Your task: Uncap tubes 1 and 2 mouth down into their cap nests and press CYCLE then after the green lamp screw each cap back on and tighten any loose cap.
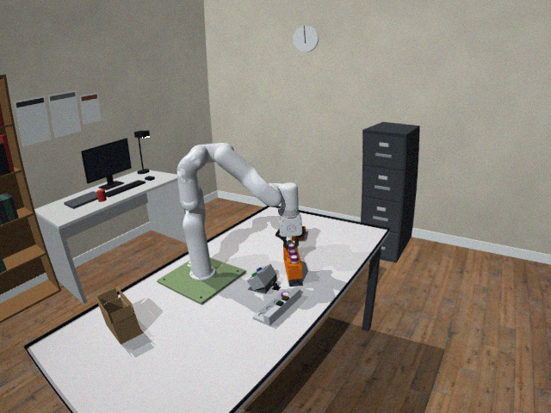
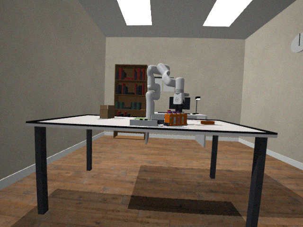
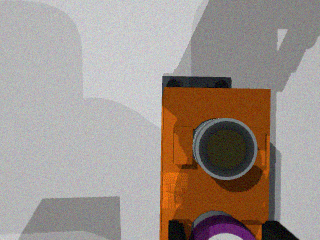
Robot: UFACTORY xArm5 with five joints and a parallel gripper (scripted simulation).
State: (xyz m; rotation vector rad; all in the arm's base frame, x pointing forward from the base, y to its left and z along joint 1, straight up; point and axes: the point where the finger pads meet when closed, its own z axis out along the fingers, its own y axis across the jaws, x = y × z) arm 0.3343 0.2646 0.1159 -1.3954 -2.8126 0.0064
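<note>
The purple cap marked 2 is 1 cm below my hand. From my hand the other things lie so: grey key housing: 19 cm to the right, 8 cm below, 5 cm behind; then cap 4: 8 cm to the right, 6 cm ahead, 2 cm below; then blue cycle key: 17 cm to the right, 7 cm behind, 6 cm below.
</note>
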